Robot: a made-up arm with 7 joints. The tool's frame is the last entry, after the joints. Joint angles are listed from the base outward. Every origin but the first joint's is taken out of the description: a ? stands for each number. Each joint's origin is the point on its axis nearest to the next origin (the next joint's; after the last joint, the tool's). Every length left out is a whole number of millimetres.
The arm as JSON. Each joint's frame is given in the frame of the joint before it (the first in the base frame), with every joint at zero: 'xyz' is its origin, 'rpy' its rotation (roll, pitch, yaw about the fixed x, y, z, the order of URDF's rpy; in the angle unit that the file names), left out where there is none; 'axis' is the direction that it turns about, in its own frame. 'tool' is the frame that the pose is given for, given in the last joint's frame.
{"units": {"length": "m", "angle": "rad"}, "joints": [
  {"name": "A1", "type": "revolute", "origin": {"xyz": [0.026, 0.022, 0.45], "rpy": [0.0, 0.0, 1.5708]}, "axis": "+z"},
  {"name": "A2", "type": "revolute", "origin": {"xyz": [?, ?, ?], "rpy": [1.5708, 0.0, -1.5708]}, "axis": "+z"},
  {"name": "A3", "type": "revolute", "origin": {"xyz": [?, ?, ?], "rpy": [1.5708, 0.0, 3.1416]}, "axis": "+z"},
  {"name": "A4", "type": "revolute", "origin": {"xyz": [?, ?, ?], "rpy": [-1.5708, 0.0, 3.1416]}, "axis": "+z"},
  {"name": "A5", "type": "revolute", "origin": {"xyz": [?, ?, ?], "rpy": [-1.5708, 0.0, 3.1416]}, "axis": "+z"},
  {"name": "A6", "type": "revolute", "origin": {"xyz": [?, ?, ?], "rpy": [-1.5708, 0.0, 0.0]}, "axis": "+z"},
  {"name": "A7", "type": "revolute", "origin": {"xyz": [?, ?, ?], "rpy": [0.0, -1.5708, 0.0]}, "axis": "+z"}
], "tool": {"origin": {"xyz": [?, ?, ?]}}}
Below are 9 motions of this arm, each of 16 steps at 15 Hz.
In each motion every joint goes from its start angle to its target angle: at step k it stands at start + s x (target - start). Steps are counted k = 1, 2, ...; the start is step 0. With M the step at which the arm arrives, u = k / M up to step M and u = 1 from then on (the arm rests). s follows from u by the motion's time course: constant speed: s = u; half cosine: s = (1 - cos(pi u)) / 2; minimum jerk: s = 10 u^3 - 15 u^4 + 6 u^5.
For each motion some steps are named. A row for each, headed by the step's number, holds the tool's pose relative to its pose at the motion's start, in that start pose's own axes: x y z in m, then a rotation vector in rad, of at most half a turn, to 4 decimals.
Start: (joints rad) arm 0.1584 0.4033 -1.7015 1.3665 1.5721 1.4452 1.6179
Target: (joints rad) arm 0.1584 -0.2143 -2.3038 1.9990 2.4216 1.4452 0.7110
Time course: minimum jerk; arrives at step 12
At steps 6, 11, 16:
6: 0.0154 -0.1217 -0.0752 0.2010 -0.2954 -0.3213
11: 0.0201 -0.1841 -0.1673 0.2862 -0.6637 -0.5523
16: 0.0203 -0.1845 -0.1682 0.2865 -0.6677 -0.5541

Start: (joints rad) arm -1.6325 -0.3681 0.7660 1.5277 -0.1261 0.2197 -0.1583
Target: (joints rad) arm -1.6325 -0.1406 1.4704 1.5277 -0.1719 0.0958 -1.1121
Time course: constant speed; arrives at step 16
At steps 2, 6, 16:
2: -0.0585 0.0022 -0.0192 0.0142 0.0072 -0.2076
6: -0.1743 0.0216 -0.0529 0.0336 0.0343 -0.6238
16: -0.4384 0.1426 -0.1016 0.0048 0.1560 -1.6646

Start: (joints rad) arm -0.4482 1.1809 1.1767 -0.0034 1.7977 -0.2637 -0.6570
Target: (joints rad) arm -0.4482 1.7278 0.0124 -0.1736 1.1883 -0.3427 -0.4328
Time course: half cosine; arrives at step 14
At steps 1, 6, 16:
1: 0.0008 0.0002 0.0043 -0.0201 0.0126 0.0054
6: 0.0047 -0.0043 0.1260 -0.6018 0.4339 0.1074
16: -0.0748 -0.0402 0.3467 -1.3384 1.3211 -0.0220

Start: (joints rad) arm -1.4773 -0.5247 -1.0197 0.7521 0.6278 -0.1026 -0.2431
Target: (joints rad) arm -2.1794 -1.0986 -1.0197 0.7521 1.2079 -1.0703 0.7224
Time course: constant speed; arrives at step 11
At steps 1, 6, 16:
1: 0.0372 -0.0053 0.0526 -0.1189 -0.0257 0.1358
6: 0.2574 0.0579 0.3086 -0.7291 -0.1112 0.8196
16: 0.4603 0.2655 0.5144 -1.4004 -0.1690 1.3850

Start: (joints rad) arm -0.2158 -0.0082 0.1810 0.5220 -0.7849 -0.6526 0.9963
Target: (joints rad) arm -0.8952 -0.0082 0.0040 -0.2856 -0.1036 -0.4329 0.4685
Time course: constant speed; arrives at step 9
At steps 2, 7, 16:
2: 0.0756 -0.0512 -0.0231 0.0078 -0.1576 0.0396
7: 0.2683 -0.0447 -0.1327 0.3571 -0.5025 0.0381
16: 0.3217 0.0127 -0.1846 0.5986 -0.5667 -0.0238

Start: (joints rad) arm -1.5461 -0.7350 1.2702 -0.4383 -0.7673 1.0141 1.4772
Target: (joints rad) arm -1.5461 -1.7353 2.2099 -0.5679 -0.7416 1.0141 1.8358
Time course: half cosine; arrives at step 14
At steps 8, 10, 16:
8: 0.6003 -0.3970 0.0322 0.4301 0.5063 0.7343
10: 0.7868 -0.5053 -0.0826 0.6612 0.5976 0.9654
16: 0.9354 -0.5828 -0.2377 0.9122 0.6375 1.1686

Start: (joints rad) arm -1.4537 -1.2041 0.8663 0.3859 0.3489 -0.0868 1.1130
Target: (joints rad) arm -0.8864 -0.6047 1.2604 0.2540 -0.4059 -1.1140 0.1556
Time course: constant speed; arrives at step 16
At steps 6, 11, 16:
6: -0.0903 0.3110 0.1050 -0.0546 0.4987 -0.6563
11: -0.0665 0.5636 0.1579 -0.1608 0.8890 -1.1205
16: 0.0229 0.7815 0.1584 -0.3184 1.2529 -1.4858

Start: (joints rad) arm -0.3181 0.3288 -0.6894 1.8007 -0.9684 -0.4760 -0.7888
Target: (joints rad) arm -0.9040 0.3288 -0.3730 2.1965 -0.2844 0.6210 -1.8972
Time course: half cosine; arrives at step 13
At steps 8, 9, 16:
8: -0.0493 -0.0430 0.1083 0.5803 0.2605 -0.7621
9: -0.0583 -0.0463 0.1290 0.6588 0.3336 -0.8324
16: -0.0787 -0.0507 0.1733 0.7866 0.5060 -0.9268

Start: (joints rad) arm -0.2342 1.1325 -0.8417 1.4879 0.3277 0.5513 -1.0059
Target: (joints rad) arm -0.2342 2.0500 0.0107 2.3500 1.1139 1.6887 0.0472
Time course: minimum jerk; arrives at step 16
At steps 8, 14, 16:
8: -0.1957 0.0712 -0.0827 0.6729 -0.3177 0.6995
14: -0.3964 0.2623 -0.1417 0.9626 -0.6860 1.3538
16: -0.4022 0.2706 -0.1416 0.9695 -0.6954 1.3741

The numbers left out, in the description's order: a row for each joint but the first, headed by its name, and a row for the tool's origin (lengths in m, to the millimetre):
A2: -0.045 -0.002 0.0
A3: 0.002 0.492 0.0
A4: -0.025 -0.1 0.0
A5: -0.008 -0.423 0.0
A6: -0.029 0.134 0.0
A7: -0.022 -0.095 0.0
tool: -0.029 -0.014 0.0

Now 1 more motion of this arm.
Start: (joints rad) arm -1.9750 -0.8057 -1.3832 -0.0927 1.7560 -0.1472 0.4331
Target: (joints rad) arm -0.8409 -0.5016 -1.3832 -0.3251 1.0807 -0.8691 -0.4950
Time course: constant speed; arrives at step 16
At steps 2, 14, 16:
2: -0.1327 0.0435 0.0084 -0.0701 0.0418 -0.2534
14: -0.6036 0.5071 -0.2034 -0.2535 0.1994 -1.6001
16: -0.6177 0.5852 -0.2696 -0.2538 0.2116 -1.7848

